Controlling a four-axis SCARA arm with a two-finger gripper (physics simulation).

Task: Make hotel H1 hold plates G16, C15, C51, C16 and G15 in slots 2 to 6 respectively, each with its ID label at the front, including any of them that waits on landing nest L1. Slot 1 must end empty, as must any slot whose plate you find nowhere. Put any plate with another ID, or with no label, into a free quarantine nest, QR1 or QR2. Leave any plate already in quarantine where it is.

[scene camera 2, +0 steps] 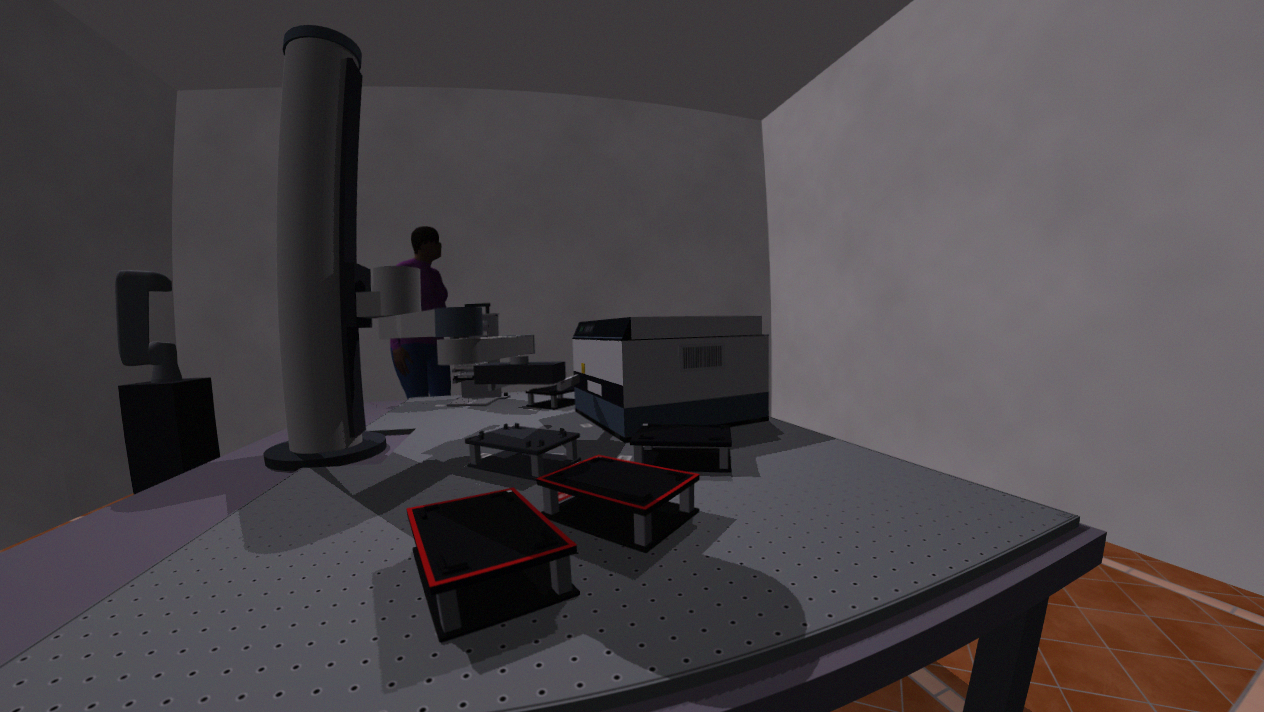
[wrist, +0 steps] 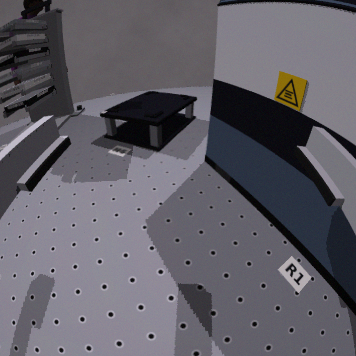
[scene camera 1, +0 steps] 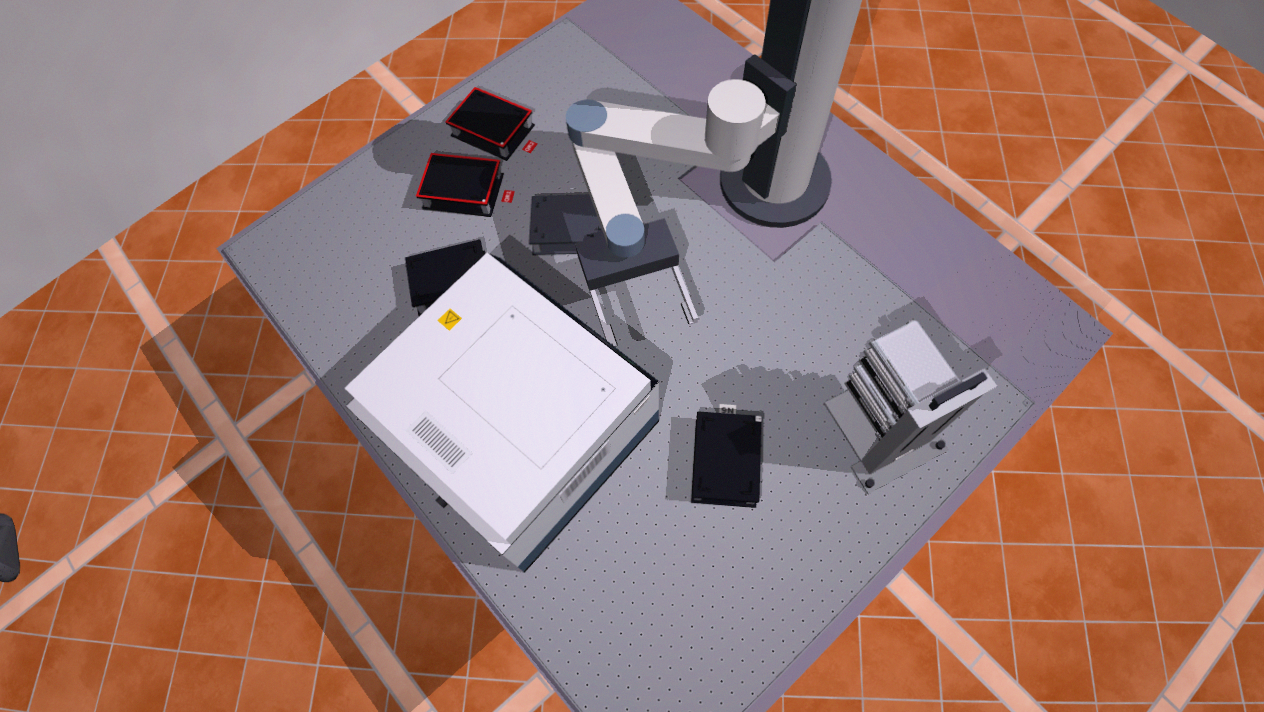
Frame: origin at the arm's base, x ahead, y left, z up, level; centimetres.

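Seen in the pictures: gripper, between the fingertips: (wrist: 182,126) (scene camera 1: 653,333); arm's base, origin of its link: (scene camera 2: 328,453) (scene camera 1: 774,181).
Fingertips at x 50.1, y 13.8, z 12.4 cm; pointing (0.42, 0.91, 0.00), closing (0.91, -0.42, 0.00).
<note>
Offsets run from my fingertips to a thing's top centre. "spot": to the spot under its first point.
Hotel H1 (scene camera 1: 897,440) (wrist: 57,65) stands at the right of the table in scene camera 1. Several pale plates @(dx -22.6, dy +38.2, dz +16.5 cm) (scene camera 1: 915,358) @(dx -22.6, dy +38.2, dz +5.8 cm) (wrist: 30,70) lie stacked in it; their ID labels are not readable and the filled slots cannot be told. My gripper (scene camera 1: 651,330) (wrist: 182,126) is open and empty, low beside the white device and well apart from the hotel. Two red-rimmed quarantine nests @(spot: dx -11.9, dy -68.9, dz -6.2 cm) (scene camera 1: 489,116) @(spot: dx +3.9, dy -59.1, dz -6.2 cm) (scene camera 1: 459,179) (scene camera 2: 490,535) (scene camera 2: 619,482) show no plate on top; which is QR1 or QR2 is unreadable. I cannot tell which nest is L1.
A white device @(dx +29.6, dy -5.7, dz +14.4 cm) (scene camera 1: 499,398) (scene camera 2: 694,371) stands close to my gripper, with an R1 label @(spot: dx +8.4, dy -8.4, dz -11.1 cm) (wrist: 294,274) at its foot. Black nests @(spot: dx +5.4, dy +25.8, dz -6.1 cm) (scene camera 1: 727,459) @(spot: dx +20.2, dy -42.8, dz -6.1 cm) (scene camera 1: 442,269) (wrist: 150,106) stand on either side of it. A dark grey nest @(dx -7.1, dy -34.5, dz -5.1 cm) (scene camera 1: 557,221) (scene camera 2: 521,437) stands behind the gripper.
</note>
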